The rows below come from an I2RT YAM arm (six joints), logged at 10 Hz.
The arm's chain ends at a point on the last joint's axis. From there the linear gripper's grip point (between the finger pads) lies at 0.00 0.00 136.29 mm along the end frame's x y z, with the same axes.
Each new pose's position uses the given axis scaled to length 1; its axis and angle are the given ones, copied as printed.
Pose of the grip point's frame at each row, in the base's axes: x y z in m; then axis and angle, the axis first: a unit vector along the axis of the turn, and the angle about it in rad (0 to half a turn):
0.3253 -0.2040 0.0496 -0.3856 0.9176 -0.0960 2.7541
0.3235 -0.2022 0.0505 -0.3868 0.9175 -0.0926 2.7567
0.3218 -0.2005 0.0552 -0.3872 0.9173 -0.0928 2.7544
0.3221 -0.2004 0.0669 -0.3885 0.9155 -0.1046 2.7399
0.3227 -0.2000 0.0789 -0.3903 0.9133 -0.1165 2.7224
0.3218 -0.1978 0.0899 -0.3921 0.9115 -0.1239 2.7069
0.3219 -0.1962 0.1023 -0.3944 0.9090 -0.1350 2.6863
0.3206 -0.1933 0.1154 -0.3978 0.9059 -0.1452 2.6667
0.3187 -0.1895 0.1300 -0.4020 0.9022 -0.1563 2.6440
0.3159 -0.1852 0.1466 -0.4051 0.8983 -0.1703 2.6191
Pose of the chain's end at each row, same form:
0.2683 -0.2007 0.1734 -0.3856 0.9176 -0.0960 2.7541
0.2671 -0.1997 0.1746 -0.3868 0.9175 -0.0926 2.7567
0.2652 -0.1981 0.1791 -0.3872 0.9173 -0.0928 2.7544
0.2627 -0.1960 0.1895 -0.3885 0.9155 -0.1046 2.7399
0.2602 -0.1939 0.1999 -0.3903 0.9133 -0.1165 2.7224
0.2569 -0.1910 0.2095 -0.3921 0.9115 -0.1239 2.7069
0.2537 -0.1881 0.2200 -0.3944 0.9090 -0.1350 2.6863
0.2493 -0.1842 0.2312 -0.3978 0.9059 -0.1452 2.6667
0.2439 -0.1795 0.2435 -0.4020 0.9022 -0.1563 2.6440
0.2373 -0.1738 0.2573 -0.4051 0.8983 -0.1703 2.6191

